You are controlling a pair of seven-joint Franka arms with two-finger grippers.
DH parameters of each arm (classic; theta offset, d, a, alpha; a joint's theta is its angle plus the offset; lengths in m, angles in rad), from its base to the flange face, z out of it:
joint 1: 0 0.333 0 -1.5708
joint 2: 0 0 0 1.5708
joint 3: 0 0.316 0.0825 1.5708
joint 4: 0 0 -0.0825 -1.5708
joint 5: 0 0.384 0 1.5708
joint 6: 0 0 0.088 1.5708
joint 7: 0 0.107 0 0
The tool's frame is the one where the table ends.
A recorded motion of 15 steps. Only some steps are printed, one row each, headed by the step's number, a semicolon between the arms.
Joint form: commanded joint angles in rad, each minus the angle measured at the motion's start. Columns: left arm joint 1, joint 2, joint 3, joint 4, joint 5, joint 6, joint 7; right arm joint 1, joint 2, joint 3, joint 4, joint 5, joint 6, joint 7.
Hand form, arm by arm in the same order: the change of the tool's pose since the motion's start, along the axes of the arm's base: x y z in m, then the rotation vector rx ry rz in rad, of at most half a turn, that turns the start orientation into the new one. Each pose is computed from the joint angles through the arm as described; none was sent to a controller.
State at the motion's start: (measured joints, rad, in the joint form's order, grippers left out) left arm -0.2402 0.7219 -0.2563 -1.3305 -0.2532 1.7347 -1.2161; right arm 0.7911 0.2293 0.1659 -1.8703 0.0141 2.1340 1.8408
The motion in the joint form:
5: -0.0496 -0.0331 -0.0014 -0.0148 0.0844 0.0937 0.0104; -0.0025 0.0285 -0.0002 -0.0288 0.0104 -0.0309 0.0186
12: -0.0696 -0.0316 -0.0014 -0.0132 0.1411 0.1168 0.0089; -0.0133 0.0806 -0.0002 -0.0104 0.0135 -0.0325 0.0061
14: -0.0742 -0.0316 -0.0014 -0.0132 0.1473 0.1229 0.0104; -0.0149 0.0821 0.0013 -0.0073 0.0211 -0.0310 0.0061
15: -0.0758 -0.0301 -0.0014 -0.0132 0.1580 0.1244 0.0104; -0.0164 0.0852 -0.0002 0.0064 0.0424 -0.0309 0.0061
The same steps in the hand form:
5: -0.0054 -0.0274 0.0189 0.0269 -0.1423 -0.0666; -0.0046 -0.0076 -0.0331 -0.0646 0.0628 -0.0239
12: -0.0076 -0.0367 0.0187 0.0596 -0.1895 -0.1042; 0.0044 -0.0072 -0.0564 -0.0854 0.0919 -0.0244
14: -0.0084 -0.0393 0.0190 0.0610 -0.1982 -0.1112; 0.0048 -0.0062 -0.0558 -0.0788 0.0960 -0.0288
15: -0.0084 -0.0396 0.0178 0.0685 -0.2033 -0.1176; 0.0079 -0.0039 -0.0516 -0.0597 0.1049 -0.0433

